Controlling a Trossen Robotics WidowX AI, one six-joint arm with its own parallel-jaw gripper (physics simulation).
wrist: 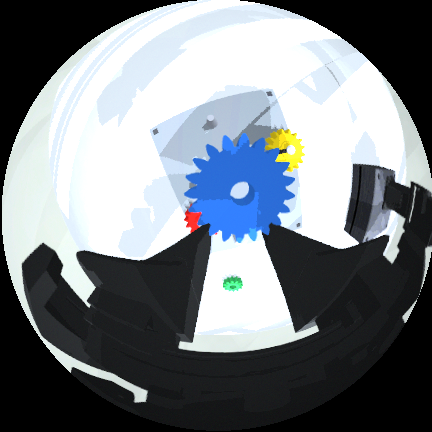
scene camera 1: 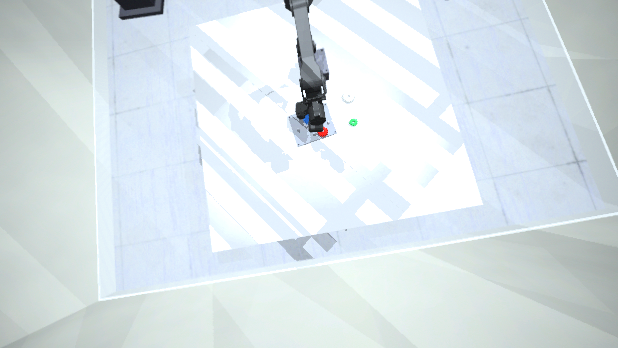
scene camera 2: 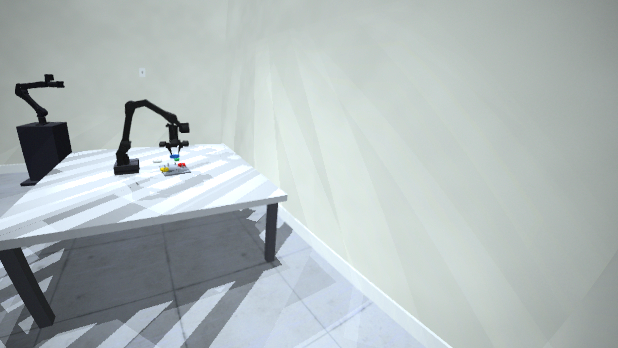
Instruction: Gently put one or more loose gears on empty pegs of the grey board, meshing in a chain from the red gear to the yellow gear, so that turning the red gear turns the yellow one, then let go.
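Pixels of known places: gripper, fingertip midpoint: (wrist: 236, 227) (scene camera 2: 175, 156); arm's base, origin of the base link: (wrist: 388, 193) (scene camera 2: 123, 163).
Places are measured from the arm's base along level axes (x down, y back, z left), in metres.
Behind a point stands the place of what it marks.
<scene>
My gripper (scene camera 2: 174, 153) @[y -0.322, x -0.030, z 0.031 m] (wrist: 236, 227) @[y -0.322, x -0.030, z 0.031 m] is shut on the rim of a large blue gear (scene camera 1: 306, 119) @[y -0.328, x -0.045, z -0.015 m] (scene camera 2: 174, 156) @[y -0.322, x -0.044, z -0.024 m] (wrist: 225, 185) @[y -0.330, x -0.045, z -0.004 m]. It holds the gear roughly flat above the grey board (scene camera 1: 301, 141) @[y -0.400, x 0.048, z -0.053 m] (scene camera 2: 181, 171) @[y -0.362, x 0.048, z -0.064 m] (wrist: 175, 122) @[y -0.386, x 0.048, z -0.073 m]. The red gear (scene camera 1: 323, 132) @[y -0.367, x 0.031, z 0.060 m] (scene camera 2: 181, 164) @[y -0.360, x 0.033, z 0.040 m] (wrist: 191, 219) @[y -0.375, x 0.033, z 0.054 m] and the yellow gear (scene camera 2: 164, 169) @[y -0.256, x 0.034, z -0.051 m] (wrist: 298, 156) @[y -0.238, x 0.033, z -0.025 m] are on the board; the arm hides the yellow one in scene camera 1. A bare peg (wrist: 210, 120) @[y -0.341, x 0.028, z -0.063 m] stands at the board's far side in the wrist view. The blue gear hides much of the board there. A small green gear (scene camera 1: 356, 123) @[y -0.328, x 0.042, z 0.226 m] (scene camera 2: 176, 159) @[y -0.318, x 0.043, z 0.200 m] (wrist: 232, 284) @[y -0.319, x 0.037, z 0.202 m] lies off the board.
A white gear (scene camera 1: 348, 102) @[y -0.209, x 0.052, z 0.197 m] (scene camera 2: 157, 161) @[y -0.186, x 0.044, z 0.168 m] lies on the white table (scene camera 1: 400, 150) @[y -0.475, x 0.056, z 0.429 m] (scene camera 2: 215, 192) @[y -0.548, x 0.056, z -0.414 m], near the board. The arm's base (scene camera 1: 322, 62) @[y -0.017, x -0.003, z 0.073 m] (scene camera 2: 126, 168) @[y -0.027, x 0.018, z -0.045 m] (wrist: 367, 202) @[y -0.086, x 0.010, z 0.025 m] stands on the table. Another arm stands on a dark pedestal (scene camera 1: 141, 10) (scene camera 2: 44, 150) beyond the table.
</scene>
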